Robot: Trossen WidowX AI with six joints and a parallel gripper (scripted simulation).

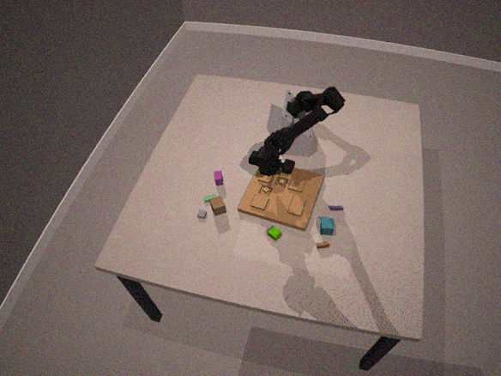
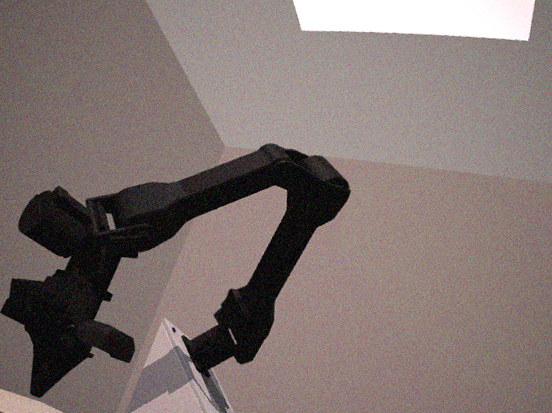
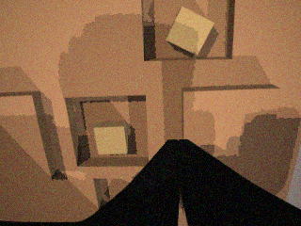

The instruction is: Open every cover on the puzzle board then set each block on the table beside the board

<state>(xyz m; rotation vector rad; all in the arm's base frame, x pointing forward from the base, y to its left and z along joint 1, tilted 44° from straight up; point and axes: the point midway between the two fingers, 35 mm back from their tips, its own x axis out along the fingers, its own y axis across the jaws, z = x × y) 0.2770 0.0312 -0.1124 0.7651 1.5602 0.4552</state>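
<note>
Now: gripper tip 4 cm short of the tan puzzle board, 5 cm to the right of it and 5 cm above it. Also, from my gripper tip: magenta block 1 cm ahead, 24 cm to the right, 5 cm below; then brown cube 16 cm ahead, 21 cm to the right, 4 cm below; then bright green cube 26 cm ahead, 5 cm to the left, 6 cm below.
</note>
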